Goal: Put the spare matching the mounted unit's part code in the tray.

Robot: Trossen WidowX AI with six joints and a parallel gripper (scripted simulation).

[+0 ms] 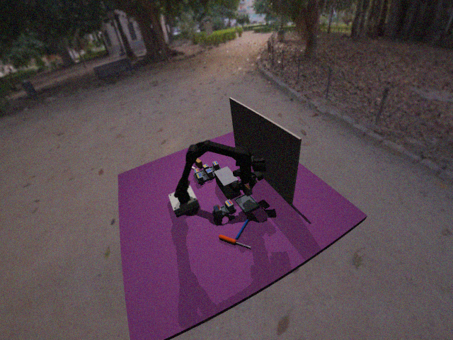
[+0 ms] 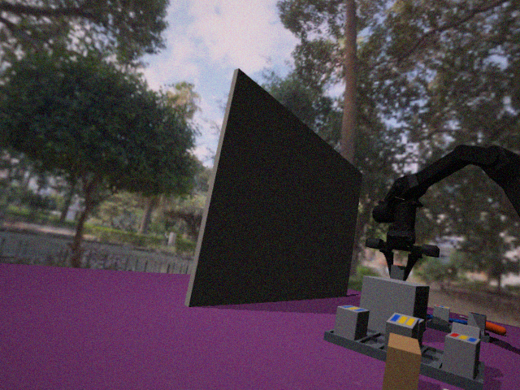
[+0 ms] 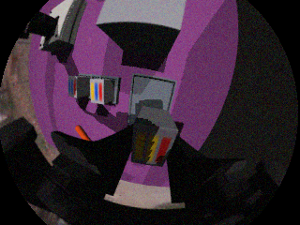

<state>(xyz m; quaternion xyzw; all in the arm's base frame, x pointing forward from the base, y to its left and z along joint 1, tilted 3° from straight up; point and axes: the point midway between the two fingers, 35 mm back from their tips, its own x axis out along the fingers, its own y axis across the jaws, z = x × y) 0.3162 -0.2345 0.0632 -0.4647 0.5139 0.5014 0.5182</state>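
Right now my gripper tip is 10 mm past the grey tray, 10 mm to the right of it and 100 mm above it. Round my gripper tip: blue pen 140 mm behind, 130 mm to the right, 90 mm below; grey mounted unit 20 mm behind, 210 mm to the left, 50 mm below; grey spare block 20 mm above.
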